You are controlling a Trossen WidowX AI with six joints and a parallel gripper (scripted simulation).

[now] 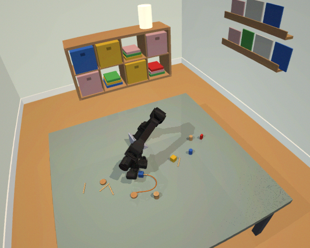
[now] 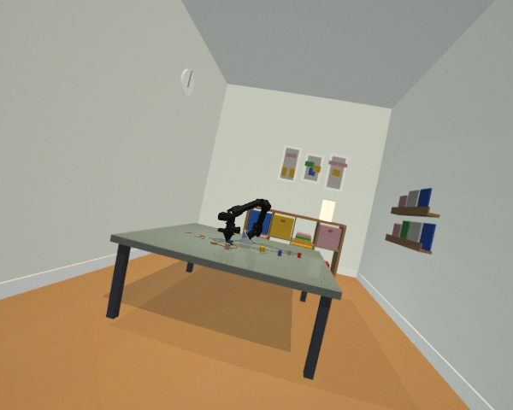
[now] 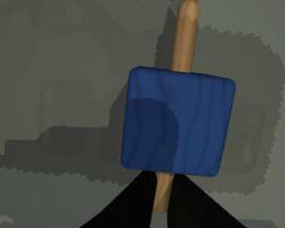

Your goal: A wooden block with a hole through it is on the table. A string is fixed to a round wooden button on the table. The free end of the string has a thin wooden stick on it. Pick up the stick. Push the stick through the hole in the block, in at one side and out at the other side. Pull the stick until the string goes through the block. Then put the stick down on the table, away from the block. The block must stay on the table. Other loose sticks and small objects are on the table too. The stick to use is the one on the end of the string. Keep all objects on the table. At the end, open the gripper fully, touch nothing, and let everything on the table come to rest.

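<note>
Now: gripper tip 12 cm short of the round wooden button and 9 cm to the left of it. From my gripper tip the other things lie so: blue cube (2 cm to the left, 2 cm ahead, 1 cm above); yellow cube (26 cm to the left, 3 cm ahead, 1 cm above); thin wooden stick (3 cm to the left, 3 cm ahead, 1 cm above).
</note>
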